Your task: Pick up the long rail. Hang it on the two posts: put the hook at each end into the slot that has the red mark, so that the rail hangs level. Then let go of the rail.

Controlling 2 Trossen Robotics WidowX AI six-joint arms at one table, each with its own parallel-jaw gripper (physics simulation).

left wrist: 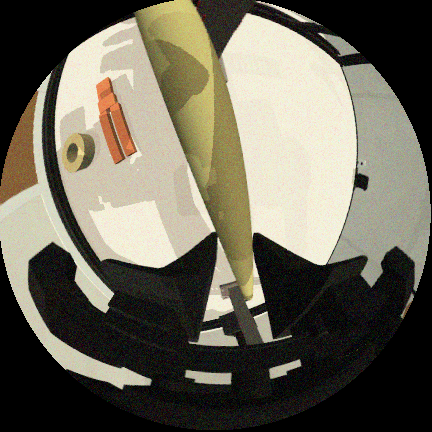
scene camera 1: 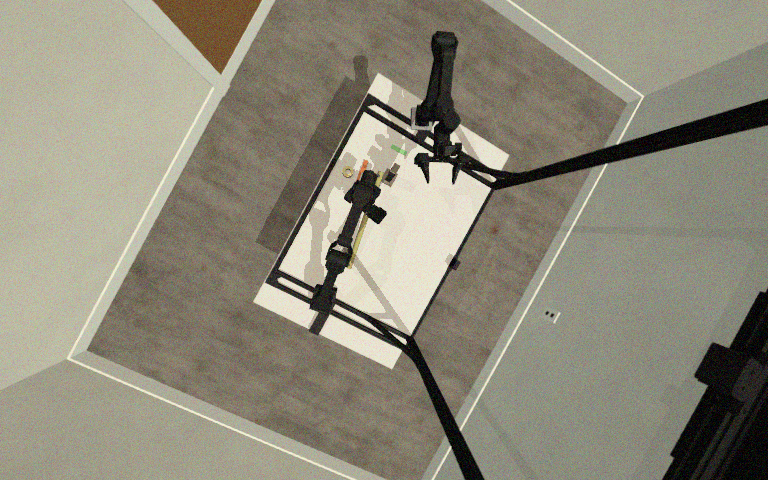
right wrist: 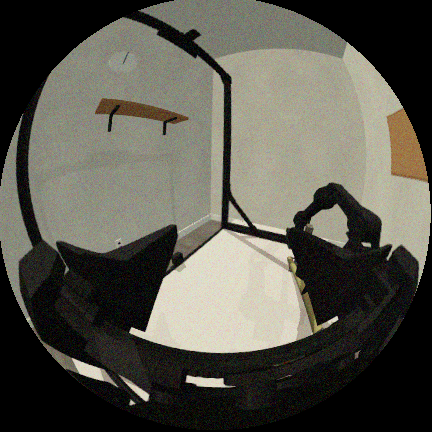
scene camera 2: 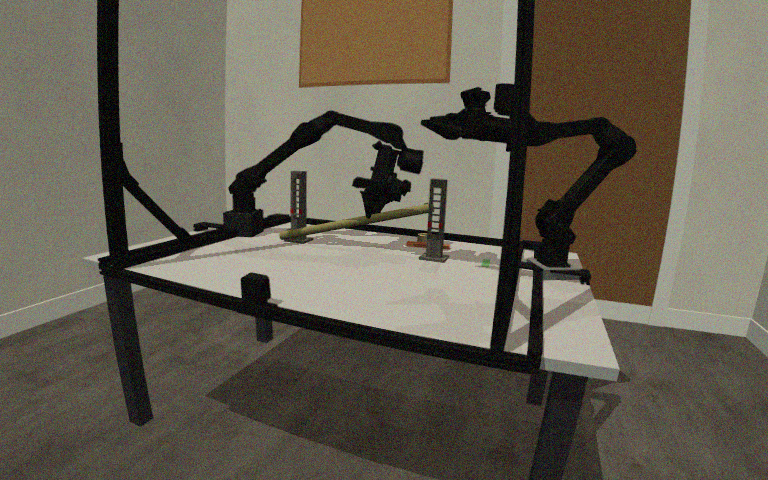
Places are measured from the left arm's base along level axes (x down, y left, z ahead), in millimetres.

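Pixels of known places: left gripper, between the fingertips: [left wrist: 234, 237] [scene camera 1: 367, 211] [right wrist: 305, 295] [scene camera 2: 370, 219]; right gripper, between the fingertips: [scene camera 1: 440, 184] [right wrist: 235, 231] [scene camera 2: 425, 121]; left arm's base, origin of its link: [scene camera 1: 323, 300] [scene camera 2: 243, 211]; right arm's base, origin of its link: [scene camera 1: 422, 118] [scene camera 2: 553, 263].
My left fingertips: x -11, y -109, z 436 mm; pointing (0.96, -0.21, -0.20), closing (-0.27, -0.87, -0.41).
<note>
For each thing: its top centre in the pictures, then the offset to it from my left fingertips. Level surfaces: height alone.
- left post, centre of its top: [scene camera 2: 298, 171] [right wrist: 309, 225] dx -127, dy +53, dz -229 mm
- right post, centre of its top: [scene camera 2: 438, 179] [scene camera 1: 395, 168] dx -127, dy -67, dz +183 mm
- tan ring, centre of its top: [left wrist: 71, 152] [scene camera 2: 425, 234] [scene camera 1: 347, 171] dx +62, dy +127, dz +161 mm
- green piece, centre of its top: [scene camera 2: 486, 262] [scene camera 1: 398, 149] dx +86, dy -85, dz +322 mm
- white table, height of its surface: dx +87 mm
The long yellow rail [scene camera 1: 355, 251] [scene camera 2: 334, 225] [left wrist: 200, 125] [right wrist: 310, 305] is tilted, with its left end low by the foot of the left post [scene camera 2: 303, 192] and its right end raised beside the right post [scene camera 1: 390, 176] [scene camera 2: 444, 198] [left wrist: 227, 22]. My left gripper [scene camera 2: 369, 216] [left wrist: 234, 237] is shut on the rail near its middle. Red marks show low on both posts in scene camera 2. The rail's end hooks cannot be made out. My right gripper [scene camera 1: 441, 182] [scene camera 2: 424, 122] [right wrist: 235, 231] is open and empty, high above the table at the right.
Orange blocks [scene camera 1: 363, 168] [scene camera 2: 428, 245] [left wrist: 115, 125] and a tan ring [left wrist: 87, 152] lie behind the rail. A green piece [scene camera 1: 398, 150] [scene camera 2: 485, 263] lies right of the right post. A black frame [scene camera 2: 339, 329] borders the white table [scene camera 2: 339, 288], with tall uprights.
</note>
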